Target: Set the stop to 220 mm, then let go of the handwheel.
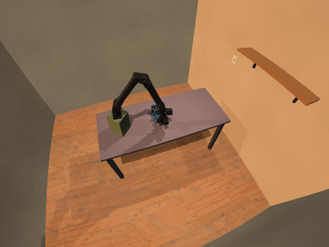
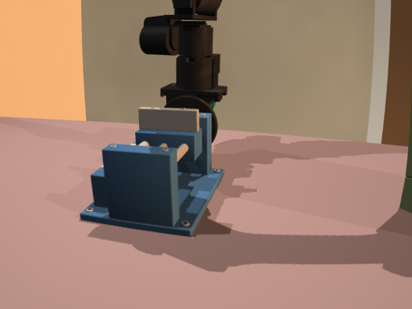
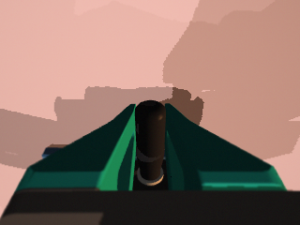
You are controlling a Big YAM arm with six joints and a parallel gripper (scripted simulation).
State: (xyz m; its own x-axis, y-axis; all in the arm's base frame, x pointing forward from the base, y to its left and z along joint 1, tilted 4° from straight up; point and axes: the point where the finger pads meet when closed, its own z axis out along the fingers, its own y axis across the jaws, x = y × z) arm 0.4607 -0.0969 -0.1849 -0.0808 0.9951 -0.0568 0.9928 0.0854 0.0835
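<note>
Now: the black crank handle 1 cm to the left of my hand. Also, from my hand: grey stop plate: 14 cm to the left, 5 cm above.
</note>
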